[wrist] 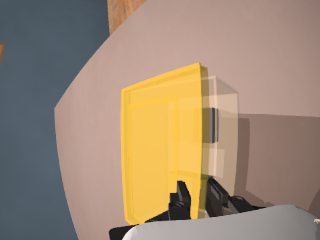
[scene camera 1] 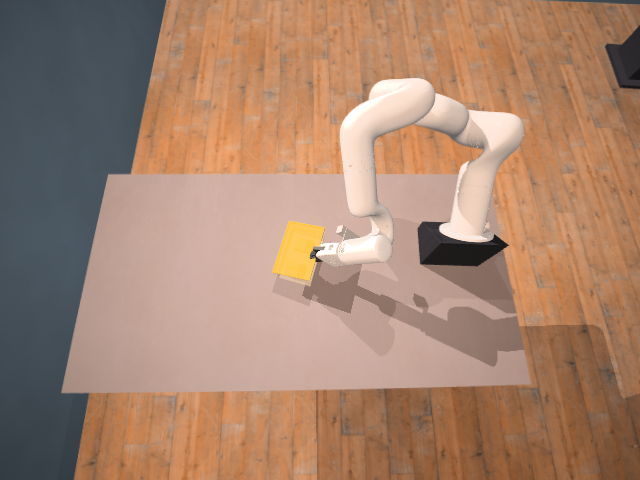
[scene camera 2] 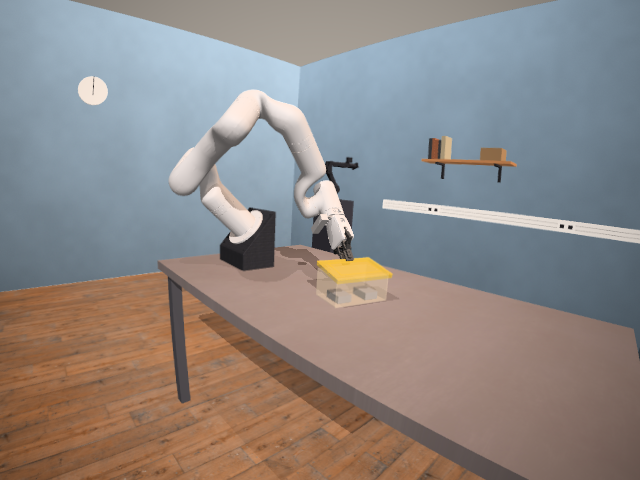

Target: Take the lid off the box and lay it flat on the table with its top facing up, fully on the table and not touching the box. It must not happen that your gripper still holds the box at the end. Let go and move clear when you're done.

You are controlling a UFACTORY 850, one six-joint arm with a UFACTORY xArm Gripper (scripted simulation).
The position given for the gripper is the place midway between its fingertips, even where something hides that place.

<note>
In view: the gripper (scene camera 2: 348,262), a clear box (scene camera 2: 337,295) and a yellow lid (scene camera 1: 293,260).
The clear box also shows in the wrist view (wrist: 224,100). The yellow lid is seen too in the wrist view (wrist: 165,121) and in scene camera 2 (scene camera 2: 341,271). The gripper shows as well in the wrist view (wrist: 194,193).
</note>
